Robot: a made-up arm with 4 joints.
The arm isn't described. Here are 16 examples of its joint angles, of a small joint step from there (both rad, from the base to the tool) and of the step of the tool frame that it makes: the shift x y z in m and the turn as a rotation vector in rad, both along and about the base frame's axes.
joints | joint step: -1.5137 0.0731 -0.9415 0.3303 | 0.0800 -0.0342 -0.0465 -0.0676
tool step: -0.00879 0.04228 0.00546 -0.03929 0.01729 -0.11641
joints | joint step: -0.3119 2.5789 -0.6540 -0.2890 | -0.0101 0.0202 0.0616 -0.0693
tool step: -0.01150 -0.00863 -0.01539 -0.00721 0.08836 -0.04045
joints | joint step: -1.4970 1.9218 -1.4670 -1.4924 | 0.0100 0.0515 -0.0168 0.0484
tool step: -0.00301 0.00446 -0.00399 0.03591 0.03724 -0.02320
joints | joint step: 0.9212 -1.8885 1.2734 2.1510 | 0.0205 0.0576 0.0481 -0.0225
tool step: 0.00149 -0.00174 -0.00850 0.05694 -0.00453 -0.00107
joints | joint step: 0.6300 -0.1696 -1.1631 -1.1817 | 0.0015 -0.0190 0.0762 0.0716
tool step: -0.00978 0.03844 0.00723 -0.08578 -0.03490 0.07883
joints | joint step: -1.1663 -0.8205 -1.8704 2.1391 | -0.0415 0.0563 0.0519 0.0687
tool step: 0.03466 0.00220 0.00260 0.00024 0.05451 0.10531
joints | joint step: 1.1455 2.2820 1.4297 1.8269 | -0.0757 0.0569 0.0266 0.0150
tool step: 0.00630 0.01765 -0.00439 0.05417 -0.00848 0.04643
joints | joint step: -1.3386 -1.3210 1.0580 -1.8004 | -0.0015 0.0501 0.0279 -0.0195
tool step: 0.00461 0.00318 -0.00183 -0.01349 0.04883 0.01169
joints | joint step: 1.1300 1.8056 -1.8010 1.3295 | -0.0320 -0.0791 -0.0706 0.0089
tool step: 0.00175 -0.00518 -0.00023 -0.04131 -0.00477 0.11153
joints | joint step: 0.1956 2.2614 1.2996 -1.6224 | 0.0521 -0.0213 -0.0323 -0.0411
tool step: -0.01435 0.01230 -0.01059 -0.01266 -0.05573 -0.04857
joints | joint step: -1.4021 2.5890 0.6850 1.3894 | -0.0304 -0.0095 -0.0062 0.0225
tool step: -0.01693 -0.00502 -0.00021 -0.00063 -0.00423 0.05703
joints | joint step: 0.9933 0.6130 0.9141 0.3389 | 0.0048 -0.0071 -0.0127 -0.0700
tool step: -0.00661 0.01335 0.01478 0.00211 -0.05006 0.04530
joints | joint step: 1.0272 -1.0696 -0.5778 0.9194 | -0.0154 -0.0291 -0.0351 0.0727
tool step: -0.02558 -0.01824 0.00869 -0.05491 0.08644 0.01812
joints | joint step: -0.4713 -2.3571 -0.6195 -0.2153 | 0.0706 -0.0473 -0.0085 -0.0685
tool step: -0.01715 0.00454 -0.00068 0.01571 0.01838 -0.06945
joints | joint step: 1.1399 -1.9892 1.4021 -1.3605 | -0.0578 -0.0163 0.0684 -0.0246
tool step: 0.00443 -0.04665 0.01320 0.01119 0.04071 0.12545
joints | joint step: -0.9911 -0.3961 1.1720 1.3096 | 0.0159 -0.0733 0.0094 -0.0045
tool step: 0.00831 -0.00172 -0.00285 -0.00792 -0.06624 0.02343
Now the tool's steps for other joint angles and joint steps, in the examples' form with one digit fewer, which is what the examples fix.
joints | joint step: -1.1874 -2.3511 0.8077 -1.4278 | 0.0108 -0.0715 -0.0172 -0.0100
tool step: -0.0003 0.0007 0.0082 0.0004 -0.0655 0.0001
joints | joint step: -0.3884 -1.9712 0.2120 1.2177 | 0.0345 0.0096 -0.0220 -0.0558
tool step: -0.0175 -0.0182 -0.0162 0.0087 0.0540 -0.0762
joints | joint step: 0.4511 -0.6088 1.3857 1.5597 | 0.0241 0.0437 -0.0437 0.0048
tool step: -0.0067 -0.0115 -0.0096 0.0474 0.0307 -0.0685
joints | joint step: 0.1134 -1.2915 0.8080 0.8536 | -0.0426 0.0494 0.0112 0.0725
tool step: 0.0164 0.0119 0.0095 0.0340 -0.0604 0.0085
